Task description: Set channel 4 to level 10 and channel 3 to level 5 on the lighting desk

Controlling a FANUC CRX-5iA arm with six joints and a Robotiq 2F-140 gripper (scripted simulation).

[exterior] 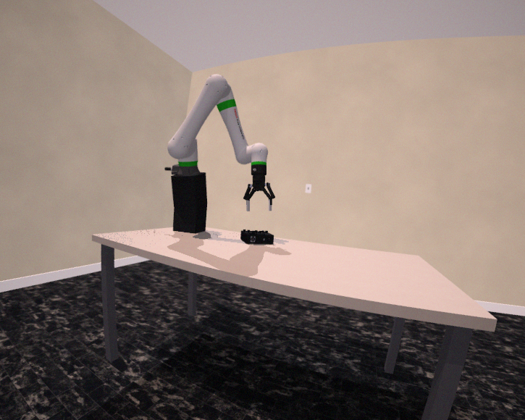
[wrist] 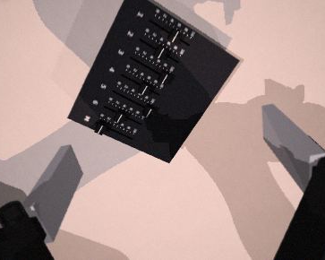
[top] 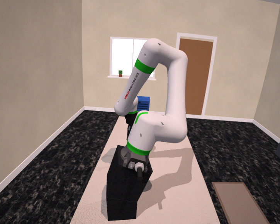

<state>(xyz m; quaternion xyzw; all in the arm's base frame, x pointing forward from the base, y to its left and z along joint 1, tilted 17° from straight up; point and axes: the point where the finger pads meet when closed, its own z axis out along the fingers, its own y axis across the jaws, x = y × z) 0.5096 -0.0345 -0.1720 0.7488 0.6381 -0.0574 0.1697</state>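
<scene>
Now: the channel 3 fader cap 2 cm ahead of my hand, 1 cm to the left of it and 13 cm below it. Round my hand: channel 5 fader cap: 1 cm behind, 2 cm to the right, 13 cm below; then channel 4 fader cap: 1 cm behind, 1 cm to the left, 13 cm below; then channel 2 fader cap: 3 cm ahead, 4 cm to the left, 13 cm below.
</scene>
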